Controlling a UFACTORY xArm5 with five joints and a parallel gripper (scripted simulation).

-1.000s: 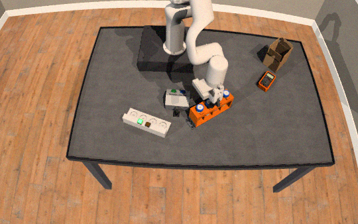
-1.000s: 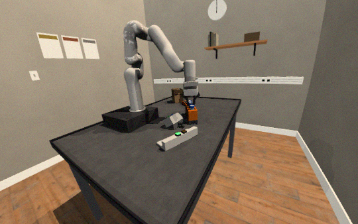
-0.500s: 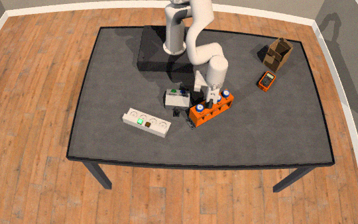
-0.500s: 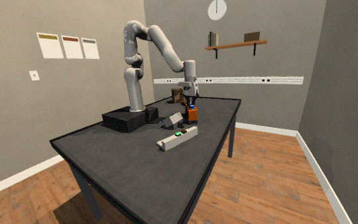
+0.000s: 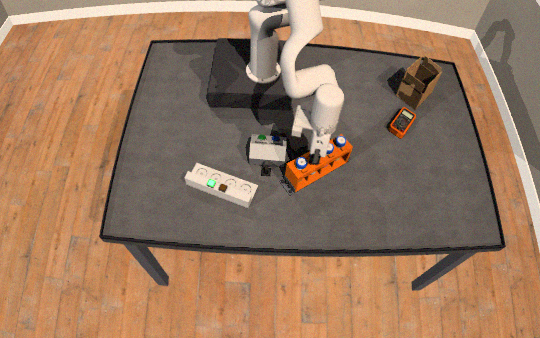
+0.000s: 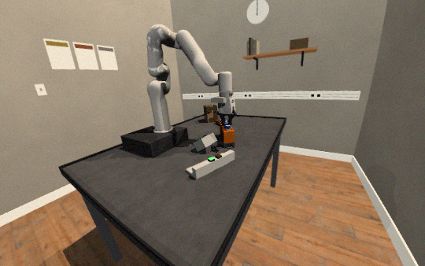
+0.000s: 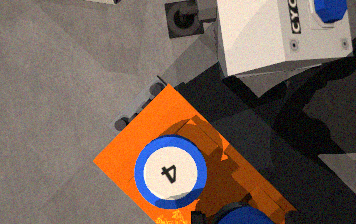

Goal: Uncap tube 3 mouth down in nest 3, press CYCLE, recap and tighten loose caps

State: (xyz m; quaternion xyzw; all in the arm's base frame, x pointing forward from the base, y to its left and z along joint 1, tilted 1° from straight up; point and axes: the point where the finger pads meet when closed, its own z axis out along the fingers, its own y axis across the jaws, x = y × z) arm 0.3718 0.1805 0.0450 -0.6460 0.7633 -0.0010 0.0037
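The cap 3 is 10 mm below my hand. From my hand the other things lie so: cap 2: 40 mm to the left, 30 mm behind, 10 mm below; cap 4: 40 mm to the right, 30 mm ahead, 10 mm below; cap 1: 80 mm to the left, 60 mm behind, 10 mm below.
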